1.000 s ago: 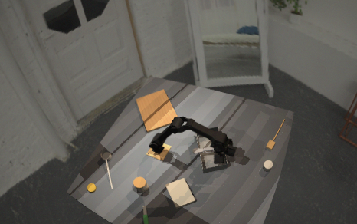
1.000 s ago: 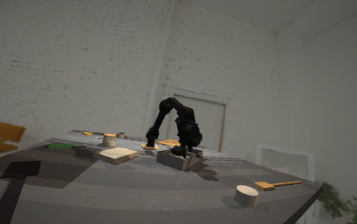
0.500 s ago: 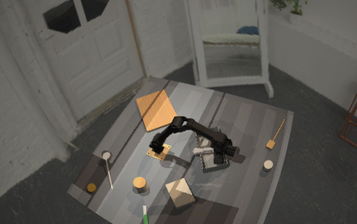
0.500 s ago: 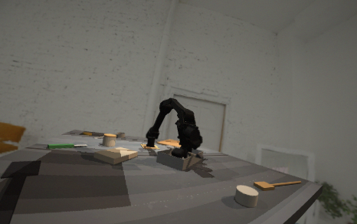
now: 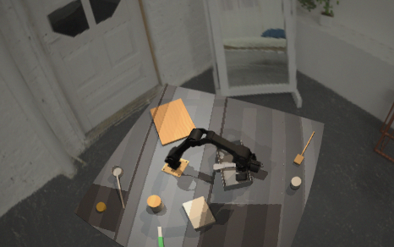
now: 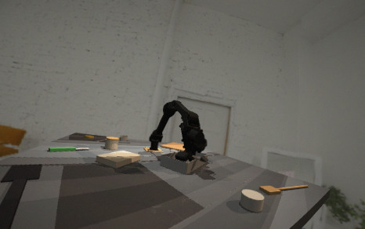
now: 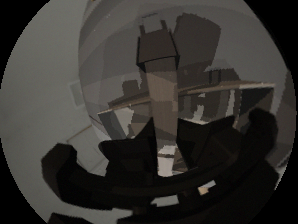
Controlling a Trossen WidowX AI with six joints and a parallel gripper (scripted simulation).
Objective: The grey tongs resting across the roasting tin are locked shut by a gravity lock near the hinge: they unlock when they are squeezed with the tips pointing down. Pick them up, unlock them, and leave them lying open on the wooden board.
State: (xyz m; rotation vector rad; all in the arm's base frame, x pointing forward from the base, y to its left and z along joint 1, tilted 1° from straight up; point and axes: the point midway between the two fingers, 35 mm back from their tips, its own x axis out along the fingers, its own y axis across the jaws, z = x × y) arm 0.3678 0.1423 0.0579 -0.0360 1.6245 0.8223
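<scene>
My gripper tip is 40 mm past the metal roasting tin and 10 mm to the left of it. Round my gripper tip: wooden board: 590 mm behind, 130 mm to the left, 20 mm below; white cylinder: 370 mm ahead, 30 mm to the left, 10 mm below.
</scene>
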